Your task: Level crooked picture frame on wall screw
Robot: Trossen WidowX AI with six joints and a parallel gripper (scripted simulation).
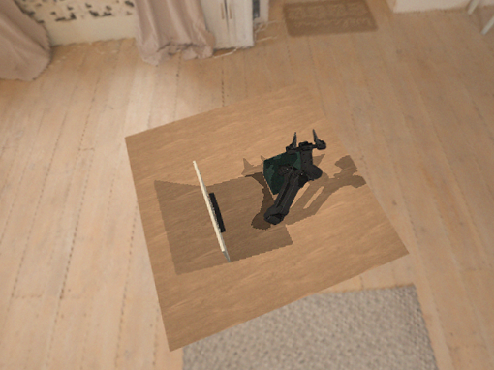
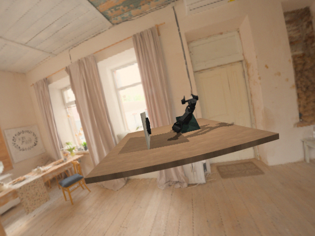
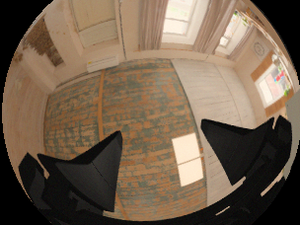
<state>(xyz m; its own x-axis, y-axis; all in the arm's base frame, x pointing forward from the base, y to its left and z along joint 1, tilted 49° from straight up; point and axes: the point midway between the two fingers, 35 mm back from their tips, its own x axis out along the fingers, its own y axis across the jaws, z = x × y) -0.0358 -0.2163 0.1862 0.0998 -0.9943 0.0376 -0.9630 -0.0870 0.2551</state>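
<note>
The picture frame lies 500 mm ahead of my gripper tip, 190 mm to the left of it and 240 mm below it. Round my gripper tip: wall panel (510 mm ahead, 190 mm to the left, 250 mm below).
</note>
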